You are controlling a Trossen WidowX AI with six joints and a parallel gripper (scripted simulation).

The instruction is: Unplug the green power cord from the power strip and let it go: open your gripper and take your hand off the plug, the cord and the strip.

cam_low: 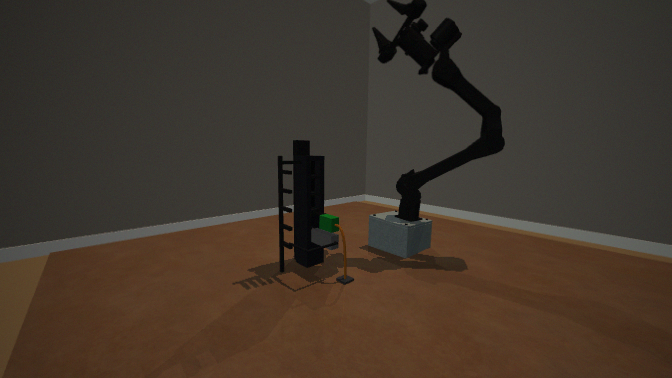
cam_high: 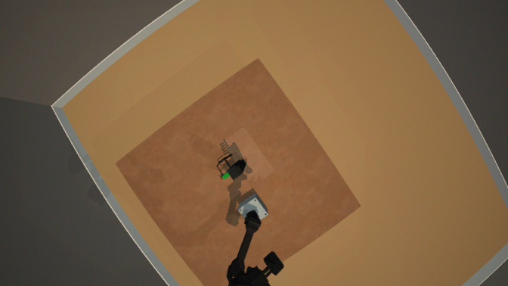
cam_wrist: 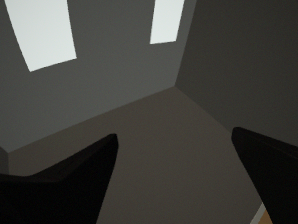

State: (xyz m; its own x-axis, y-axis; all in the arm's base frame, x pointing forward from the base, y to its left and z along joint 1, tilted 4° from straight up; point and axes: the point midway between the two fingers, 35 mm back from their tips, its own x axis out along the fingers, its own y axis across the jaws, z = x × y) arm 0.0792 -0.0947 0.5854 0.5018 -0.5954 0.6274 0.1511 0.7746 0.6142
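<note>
Right now the green plug is 57 cm below my gripper tip, 25 cm ahead of it and 7 cm to the left of it.
</note>
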